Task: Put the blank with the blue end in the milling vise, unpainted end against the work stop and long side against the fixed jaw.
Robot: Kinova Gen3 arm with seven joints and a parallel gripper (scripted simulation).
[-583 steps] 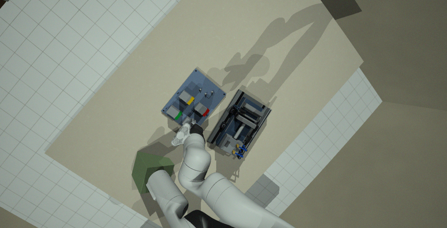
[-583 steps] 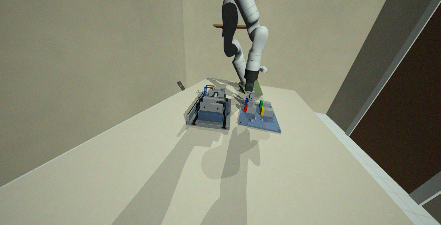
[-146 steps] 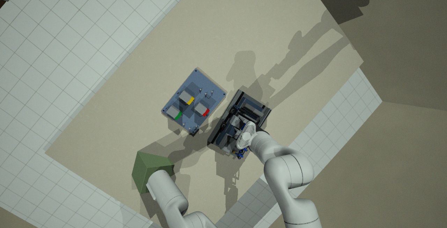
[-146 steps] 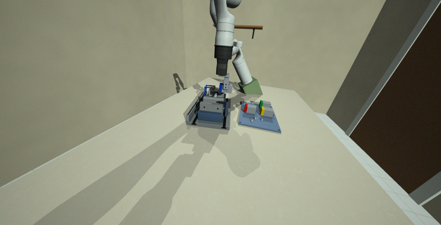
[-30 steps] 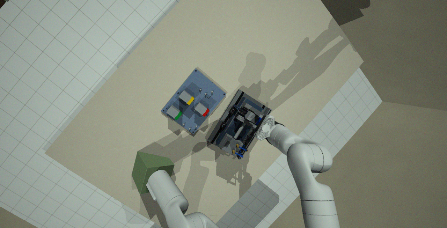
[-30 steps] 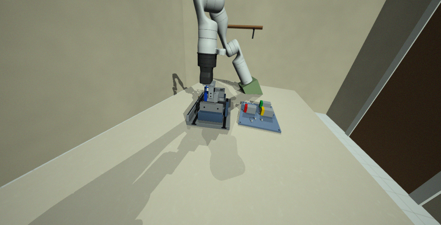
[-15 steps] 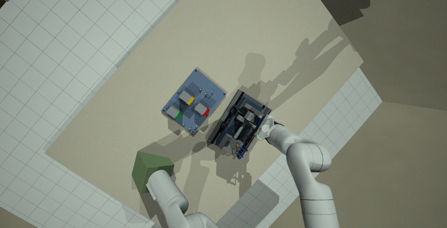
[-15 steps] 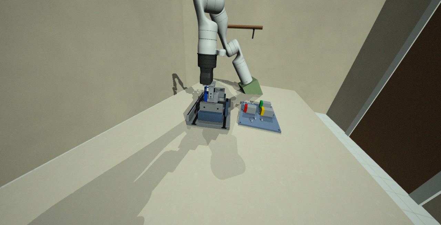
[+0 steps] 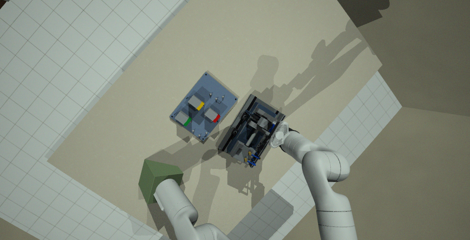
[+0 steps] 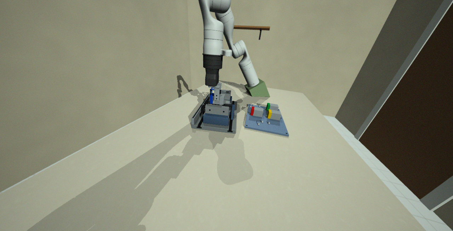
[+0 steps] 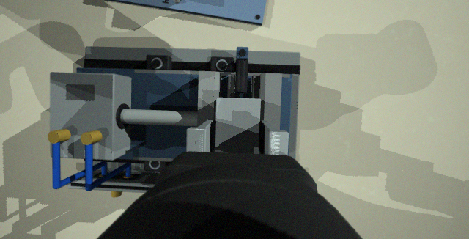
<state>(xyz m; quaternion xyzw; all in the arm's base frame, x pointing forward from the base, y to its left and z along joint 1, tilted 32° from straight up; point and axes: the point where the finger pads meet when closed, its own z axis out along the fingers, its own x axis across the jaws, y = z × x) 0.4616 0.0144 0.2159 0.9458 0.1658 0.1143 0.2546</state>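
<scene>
The blue-ended blank is 20 mm below my hand. Round my hand: work stop 50 mm to the left, 50 mm below, 10 mm behind; then moving jaw 60 mm below, 30 mm behind; then fixed jaw 60 mm below, 30 mm ahead, 10 mm to the left.
</scene>
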